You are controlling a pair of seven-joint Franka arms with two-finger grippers.
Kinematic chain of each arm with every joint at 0, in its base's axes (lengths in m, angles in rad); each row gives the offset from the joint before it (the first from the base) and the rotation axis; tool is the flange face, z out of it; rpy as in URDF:
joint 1: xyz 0 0 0.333 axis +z
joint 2: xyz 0 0 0 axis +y
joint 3: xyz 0 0 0.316 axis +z
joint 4: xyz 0.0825 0 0 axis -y
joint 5: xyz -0.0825 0 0.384 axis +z
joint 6: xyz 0 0 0 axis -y
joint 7: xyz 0.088 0 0 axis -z
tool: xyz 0 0 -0.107 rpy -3.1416 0 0
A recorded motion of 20 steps. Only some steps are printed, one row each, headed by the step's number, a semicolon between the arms.
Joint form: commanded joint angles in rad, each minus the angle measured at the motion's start. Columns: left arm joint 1, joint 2, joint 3, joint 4, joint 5, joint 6, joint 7; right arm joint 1, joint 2, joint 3, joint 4, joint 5, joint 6, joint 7.
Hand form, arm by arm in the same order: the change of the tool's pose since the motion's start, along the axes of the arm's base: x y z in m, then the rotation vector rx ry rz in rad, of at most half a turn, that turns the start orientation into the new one. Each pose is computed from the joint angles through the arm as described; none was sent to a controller.
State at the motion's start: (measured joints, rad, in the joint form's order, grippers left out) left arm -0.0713 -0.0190 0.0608 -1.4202 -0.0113 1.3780 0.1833; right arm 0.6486 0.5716 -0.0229 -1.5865 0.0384 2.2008 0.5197
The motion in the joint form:
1: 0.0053 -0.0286 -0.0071 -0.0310 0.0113 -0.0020 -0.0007; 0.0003 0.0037 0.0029 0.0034 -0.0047 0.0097 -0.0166
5: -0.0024 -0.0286 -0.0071 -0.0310 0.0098 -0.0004 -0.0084; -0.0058 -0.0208 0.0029 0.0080 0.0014 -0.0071 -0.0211
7: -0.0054 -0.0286 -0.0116 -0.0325 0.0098 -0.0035 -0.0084; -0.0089 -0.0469 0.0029 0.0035 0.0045 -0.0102 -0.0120
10: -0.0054 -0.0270 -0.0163 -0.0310 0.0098 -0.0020 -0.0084; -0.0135 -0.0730 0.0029 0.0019 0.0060 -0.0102 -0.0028
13: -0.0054 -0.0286 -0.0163 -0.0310 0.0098 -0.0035 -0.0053; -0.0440 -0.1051 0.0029 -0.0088 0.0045 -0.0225 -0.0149
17: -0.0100 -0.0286 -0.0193 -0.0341 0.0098 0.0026 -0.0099; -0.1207 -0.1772 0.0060 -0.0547 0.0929 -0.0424 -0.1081
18: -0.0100 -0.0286 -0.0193 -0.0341 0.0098 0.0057 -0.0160; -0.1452 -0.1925 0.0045 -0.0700 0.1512 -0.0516 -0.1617
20: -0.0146 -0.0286 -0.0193 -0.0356 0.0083 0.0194 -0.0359; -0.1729 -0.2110 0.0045 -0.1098 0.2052 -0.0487 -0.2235
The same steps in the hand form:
1: -0.0092 0.0010 0.0008 0.0098 0.0043 0.0007; 0.0004 0.0025 -0.0001 0.0029 -0.0098 0.0218
5: -0.0091 -0.0032 0.0009 0.0085 0.0028 0.0005; 0.0025 -0.0008 0.0175 0.0147 -0.0167 0.0172
7: -0.0095 -0.0071 0.0000 0.0088 0.0073 -0.0070; 0.0027 -0.0033 0.0334 0.0283 -0.0295 0.0034
10: -0.0089 -0.0097 0.0000 0.0091 0.0059 -0.0117; 0.0039 -0.0063 0.0509 0.0443 -0.0479 -0.0111
13: -0.0096 -0.0096 0.0007 0.0090 0.0058 -0.0148; 0.0123 -0.0264 0.0669 0.0477 -0.0571 -0.0285
17: -0.0090 -0.0136 -0.0002 0.0092 0.0028 -0.0178; 0.0247 -0.0743 0.0926 0.1134 -0.0306 -0.0521
18: -0.0086 -0.0136 0.0001 0.0092 -0.0003 -0.0117; 0.0279 -0.0896 0.0950 0.1520 -0.0057 -0.0522
20: -0.0072 -0.0163 0.0006 0.0076 -0.0123 0.0035; 0.0280 -0.1082 0.0890 0.1845 0.0211 -0.0470

